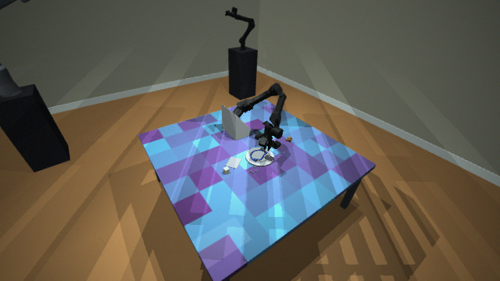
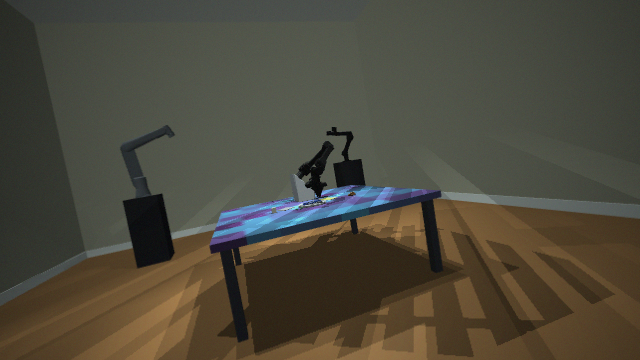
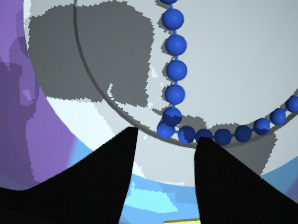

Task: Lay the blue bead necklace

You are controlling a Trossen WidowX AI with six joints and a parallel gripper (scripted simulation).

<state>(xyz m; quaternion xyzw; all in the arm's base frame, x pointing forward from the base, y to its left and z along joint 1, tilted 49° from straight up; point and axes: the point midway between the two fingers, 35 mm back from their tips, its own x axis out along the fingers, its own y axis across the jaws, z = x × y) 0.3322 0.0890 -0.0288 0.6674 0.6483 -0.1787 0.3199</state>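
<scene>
The round white bead board is 50 mm to the right of my gripper tip, 30 mm below it and 10 mm behind it. Round my gripper tip: cream cube (330 mm to the right, 30 mm below, 20 mm behind); then yellow patch (110 mm to the left, 110 mm behind, 40 mm below); then flat grey square (230 mm to the right, 70 mm behind, 40 mm below).
</scene>
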